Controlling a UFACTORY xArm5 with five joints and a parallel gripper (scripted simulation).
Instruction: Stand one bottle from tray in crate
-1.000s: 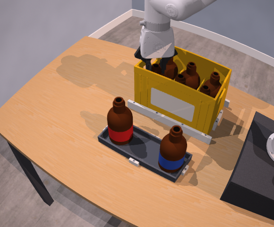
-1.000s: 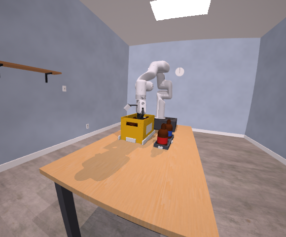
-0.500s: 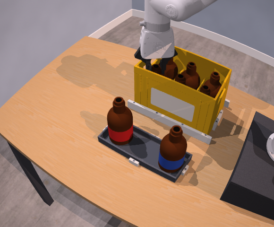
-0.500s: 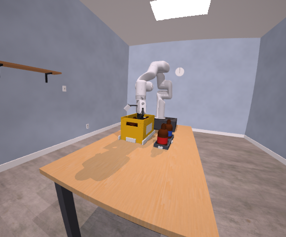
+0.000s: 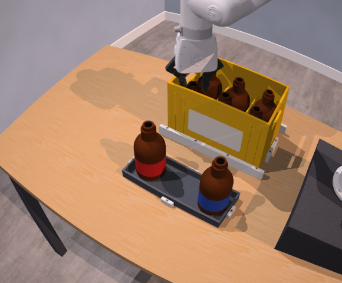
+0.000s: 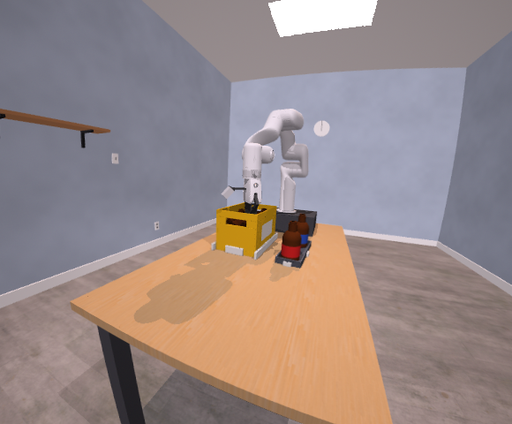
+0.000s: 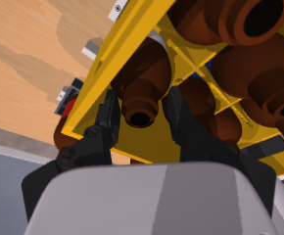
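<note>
The yellow crate lies 80 mm behind my hand, 60 mm to the right of it and 80 mm below it. Round my hand: grey tray: 100 mm behind, 170 mm to the left, 150 mm below.
</note>
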